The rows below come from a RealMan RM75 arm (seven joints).
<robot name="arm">
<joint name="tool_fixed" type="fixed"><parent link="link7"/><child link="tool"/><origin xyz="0 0 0" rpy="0 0 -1.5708"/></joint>
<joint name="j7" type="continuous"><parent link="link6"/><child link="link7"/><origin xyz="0.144 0 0" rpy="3.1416 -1.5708 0"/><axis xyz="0 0 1"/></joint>
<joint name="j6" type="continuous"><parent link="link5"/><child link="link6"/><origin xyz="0 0 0" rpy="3.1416 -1.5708 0"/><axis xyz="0 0 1"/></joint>
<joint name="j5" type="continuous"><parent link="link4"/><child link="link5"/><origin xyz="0 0.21 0" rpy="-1.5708 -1.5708 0"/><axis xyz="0 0 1"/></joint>
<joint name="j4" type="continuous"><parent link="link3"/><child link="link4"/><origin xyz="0 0 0" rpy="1.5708 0 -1.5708"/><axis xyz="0 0 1"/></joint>
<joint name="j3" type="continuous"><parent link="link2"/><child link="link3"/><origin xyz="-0.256 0 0" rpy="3.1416 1.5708 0"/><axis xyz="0 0 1"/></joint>
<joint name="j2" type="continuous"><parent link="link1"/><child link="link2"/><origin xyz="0 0 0" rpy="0 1.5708 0"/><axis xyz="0 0 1"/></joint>
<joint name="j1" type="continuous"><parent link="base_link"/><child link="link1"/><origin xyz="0 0 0.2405" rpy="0 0 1.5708"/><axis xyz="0 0 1"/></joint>
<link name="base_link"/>
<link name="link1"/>
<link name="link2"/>
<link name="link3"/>
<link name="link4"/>
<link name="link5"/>
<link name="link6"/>
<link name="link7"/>
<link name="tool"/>
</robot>
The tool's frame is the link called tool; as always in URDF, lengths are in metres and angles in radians. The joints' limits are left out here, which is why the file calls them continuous.
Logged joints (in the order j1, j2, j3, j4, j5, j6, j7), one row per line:
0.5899, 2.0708, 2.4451, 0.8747, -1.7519, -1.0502, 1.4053
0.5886, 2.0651, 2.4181, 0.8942, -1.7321, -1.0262, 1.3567
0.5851, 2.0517, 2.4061, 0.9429, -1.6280, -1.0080, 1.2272
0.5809, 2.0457, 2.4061, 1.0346, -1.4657, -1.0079, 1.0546
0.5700, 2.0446, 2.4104, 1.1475, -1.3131, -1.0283, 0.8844
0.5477, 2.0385, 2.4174, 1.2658, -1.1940, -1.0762, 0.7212
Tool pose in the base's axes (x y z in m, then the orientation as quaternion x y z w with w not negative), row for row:
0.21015, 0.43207, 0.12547, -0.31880, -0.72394, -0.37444, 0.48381
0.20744, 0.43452, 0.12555, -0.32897, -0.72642, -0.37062, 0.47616
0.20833, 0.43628, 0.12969, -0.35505, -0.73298, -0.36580, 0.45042
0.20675, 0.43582, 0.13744, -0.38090, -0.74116, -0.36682, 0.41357
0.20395, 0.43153, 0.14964, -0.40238, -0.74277, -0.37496, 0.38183
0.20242, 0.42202, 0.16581, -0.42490, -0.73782, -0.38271, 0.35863
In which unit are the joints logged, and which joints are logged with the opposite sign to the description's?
The joints are logged in radians. Opposite sign: j5, j7.
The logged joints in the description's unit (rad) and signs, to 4 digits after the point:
0.5899, 2.0708, 2.4451, 0.8747, 1.7519, -1.0502, -1.4053
0.5886, 2.0651, 2.4181, 0.8942, 1.7321, -1.0262, -1.3567
0.5851, 2.0517, 2.4061, 0.9429, 1.6280, -1.0080, -1.2272
0.5809, 2.0457, 2.4061, 1.0346, 1.4657, -1.0079, -1.0546
0.5700, 2.0446, 2.4104, 1.1475, 1.3131, -1.0283, -0.8844
0.5477, 2.0385, 2.4174, 1.2658, 1.1940, -1.0762, -0.7212

